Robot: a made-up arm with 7 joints.
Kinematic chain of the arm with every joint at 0, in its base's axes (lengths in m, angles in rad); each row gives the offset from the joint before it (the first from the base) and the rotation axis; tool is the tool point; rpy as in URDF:
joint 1: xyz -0.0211 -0.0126 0.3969 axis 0 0.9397 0.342
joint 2: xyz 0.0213 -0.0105 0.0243 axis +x
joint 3: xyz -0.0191 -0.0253 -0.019 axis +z
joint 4: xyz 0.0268 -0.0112 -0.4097 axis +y
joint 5: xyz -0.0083 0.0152 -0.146 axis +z
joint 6: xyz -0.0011 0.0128 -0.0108 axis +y
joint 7: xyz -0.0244 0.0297 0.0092 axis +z
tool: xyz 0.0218 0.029 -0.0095 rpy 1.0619 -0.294 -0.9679
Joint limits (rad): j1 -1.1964..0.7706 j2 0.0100..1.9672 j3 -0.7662..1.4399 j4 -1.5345..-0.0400 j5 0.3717..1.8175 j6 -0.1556..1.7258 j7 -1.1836..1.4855
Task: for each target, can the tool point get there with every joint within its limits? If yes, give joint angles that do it. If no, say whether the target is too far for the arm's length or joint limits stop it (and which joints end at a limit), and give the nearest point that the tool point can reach.
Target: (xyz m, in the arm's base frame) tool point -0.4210 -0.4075 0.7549
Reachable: no: joint limits stop it (at a limit: joint 1, joint 2, joint 3, joint 4) | nearest point -0.3973 -0.1049 0.0499 | short by 0.768 m
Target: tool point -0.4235 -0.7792 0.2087
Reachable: no: too far | nearest point -0.2179 -0.2299 -0.0342 | short by 0.635 m
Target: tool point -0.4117 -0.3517 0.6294
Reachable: no: joint limits stop it (at a limit: joint 1, joint 2, joint 3, joint 4) | nearest point -0.3970 -0.1048 0.0499 | short by 0.630 m
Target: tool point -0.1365 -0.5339 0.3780
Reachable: no: joint limits stop it (at a limit: joint 1, joint 2, joint 3, joint 4, joint 5, joint 7) | nearest point -0.2199 -0.2283 -0.0325 | short by 0.519 m
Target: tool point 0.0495 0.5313 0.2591
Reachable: yes | joints -0.1970 1.2733 0.9778 -0.5865 1.4475 1.5133 0.7988
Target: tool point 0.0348 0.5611 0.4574
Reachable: yes | joints 0.1351 1.5794 0.2615 -0.8319 0.9639 1.3085 0.2462
